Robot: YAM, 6 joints.
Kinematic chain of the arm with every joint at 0, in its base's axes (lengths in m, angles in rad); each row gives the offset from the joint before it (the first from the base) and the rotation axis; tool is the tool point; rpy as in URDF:
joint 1: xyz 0 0 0.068 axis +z
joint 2: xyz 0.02 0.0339 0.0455 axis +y
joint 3: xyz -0.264 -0.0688 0 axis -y
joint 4: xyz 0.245 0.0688 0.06 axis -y
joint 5: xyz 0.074 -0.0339 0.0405 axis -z
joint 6: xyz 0.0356 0 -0.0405 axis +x
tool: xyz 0 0 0 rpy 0 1.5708 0
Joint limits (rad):
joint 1: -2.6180..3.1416
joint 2: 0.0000..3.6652
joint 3: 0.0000..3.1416
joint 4: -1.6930..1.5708
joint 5: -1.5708..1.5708
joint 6: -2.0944..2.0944
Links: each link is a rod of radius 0.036 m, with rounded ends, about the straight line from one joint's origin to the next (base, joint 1, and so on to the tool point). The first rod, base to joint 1, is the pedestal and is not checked.
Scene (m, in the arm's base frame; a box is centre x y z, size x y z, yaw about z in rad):
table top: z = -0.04
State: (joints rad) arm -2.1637 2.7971 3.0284 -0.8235 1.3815 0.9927
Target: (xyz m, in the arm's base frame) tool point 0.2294 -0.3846 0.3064
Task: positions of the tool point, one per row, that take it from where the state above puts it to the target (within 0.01 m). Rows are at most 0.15 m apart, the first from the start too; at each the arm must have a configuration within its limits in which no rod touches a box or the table.
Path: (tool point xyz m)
1: -0.2204 -0.5000 0.2784
2: -0.0922 -0.5192 0.2849
3: 0.0317 -0.5032 0.2917
4: 0.1415 -0.4560 0.2989
5: 0.2294 -0.3846 0.3064

